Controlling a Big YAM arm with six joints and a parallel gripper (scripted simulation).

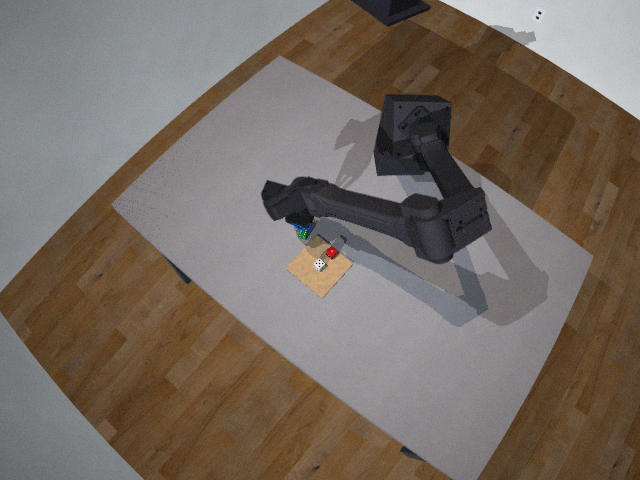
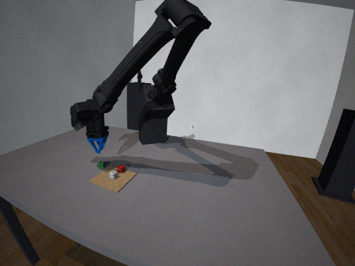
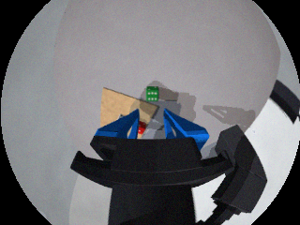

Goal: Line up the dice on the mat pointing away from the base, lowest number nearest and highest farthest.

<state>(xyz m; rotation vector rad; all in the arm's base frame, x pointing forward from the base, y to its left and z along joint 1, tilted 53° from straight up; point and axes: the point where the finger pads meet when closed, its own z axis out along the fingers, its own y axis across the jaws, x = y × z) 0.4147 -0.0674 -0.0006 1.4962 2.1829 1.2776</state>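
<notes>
The green die is 8 cm below my hand. From my hand the other things lie so: tan mat: 2 cm ahead, 11 cm to the left, 9 cm below; then red die: 3 cm behind, 10 cm to the left, 7 cm below; then white die: 2 cm ahead, 11 cm to the left, 7 cm below.
</notes>
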